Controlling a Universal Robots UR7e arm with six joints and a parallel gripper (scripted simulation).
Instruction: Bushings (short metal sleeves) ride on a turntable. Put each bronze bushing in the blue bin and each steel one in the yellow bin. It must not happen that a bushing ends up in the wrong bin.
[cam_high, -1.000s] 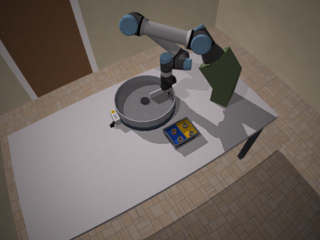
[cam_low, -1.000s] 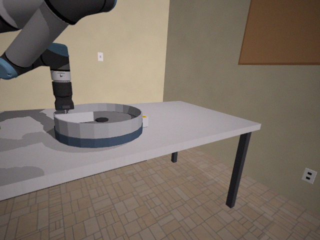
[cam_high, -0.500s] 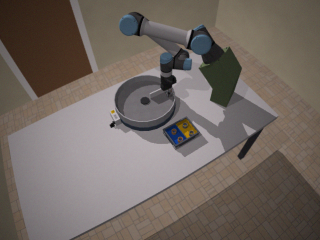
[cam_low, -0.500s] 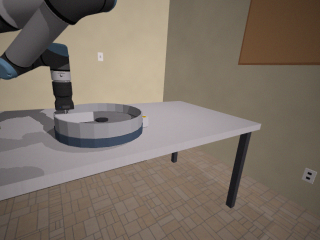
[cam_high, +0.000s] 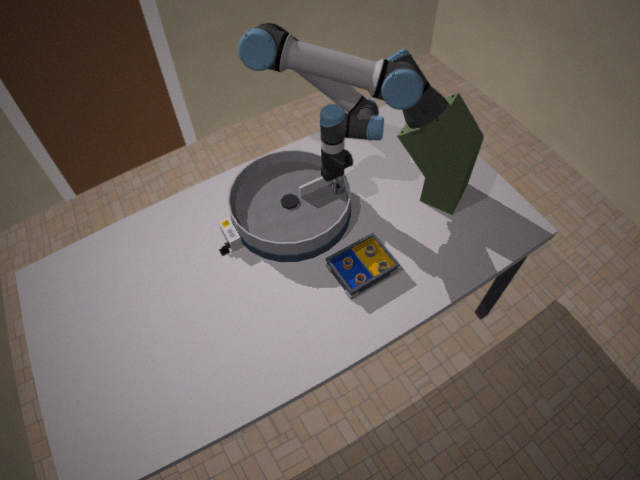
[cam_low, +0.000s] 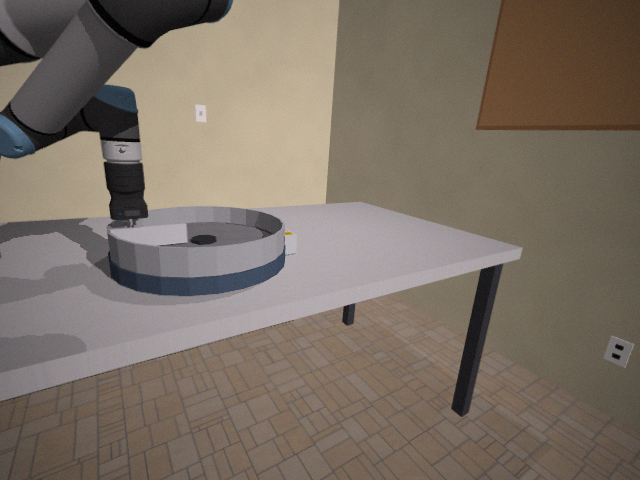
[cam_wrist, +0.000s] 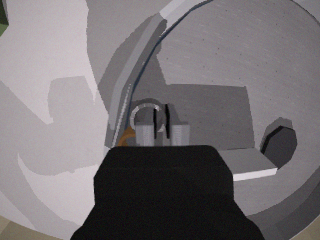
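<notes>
The blue bin lies 26 cm to the left of my hand, 14 cm ahead of it and 5 cm below it. From my hand the other things lie so: grey turntable: 15 cm ahead, 8 cm to the right, 2 cm below.
</notes>
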